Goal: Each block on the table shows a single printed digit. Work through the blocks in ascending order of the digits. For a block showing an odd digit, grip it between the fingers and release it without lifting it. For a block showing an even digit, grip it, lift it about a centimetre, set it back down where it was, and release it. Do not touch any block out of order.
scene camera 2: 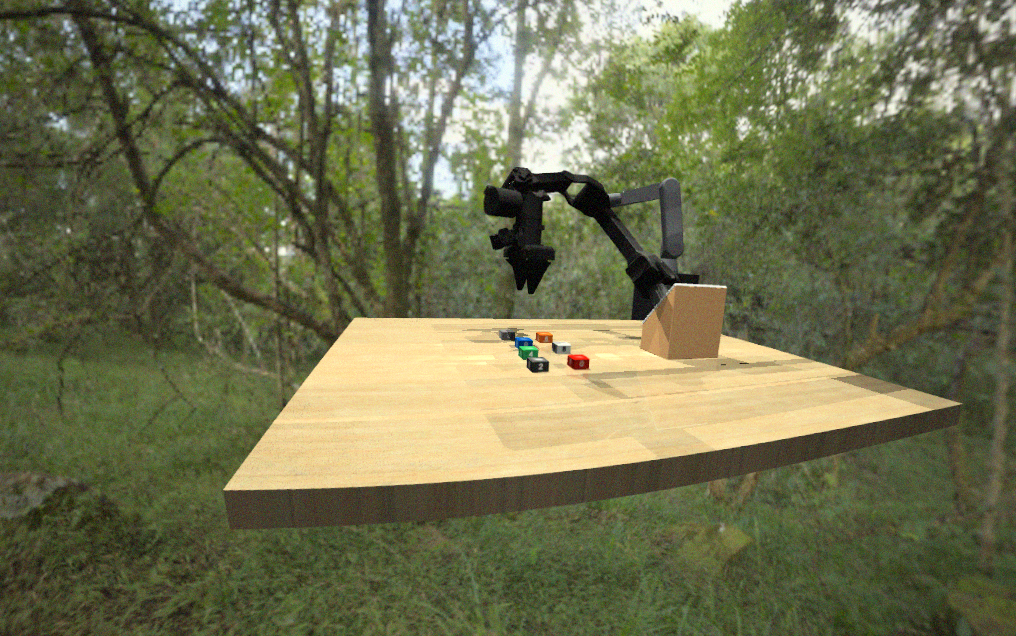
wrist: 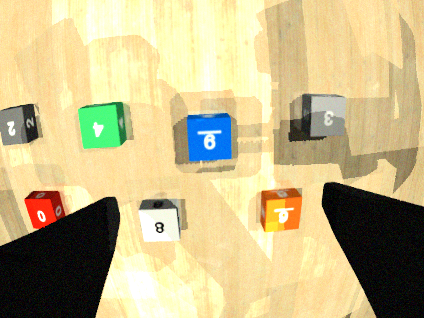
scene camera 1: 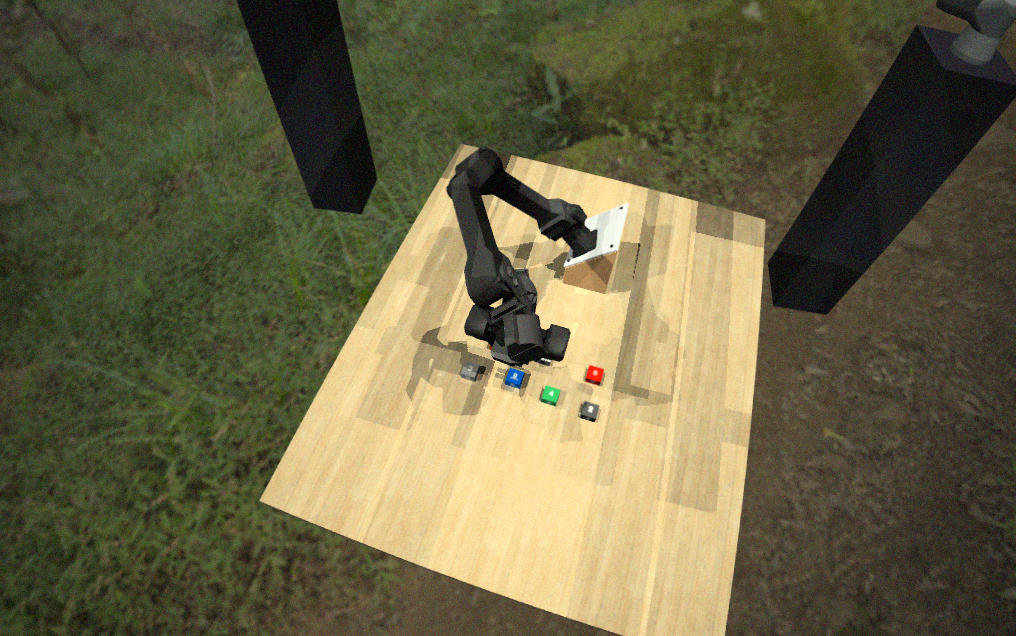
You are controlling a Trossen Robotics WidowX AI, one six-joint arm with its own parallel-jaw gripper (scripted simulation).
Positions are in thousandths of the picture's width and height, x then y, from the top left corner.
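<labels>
Gripper visible: scene camera 1 (507,556), scene camera 2 (517,460), wrist view (527,637).
</labels>
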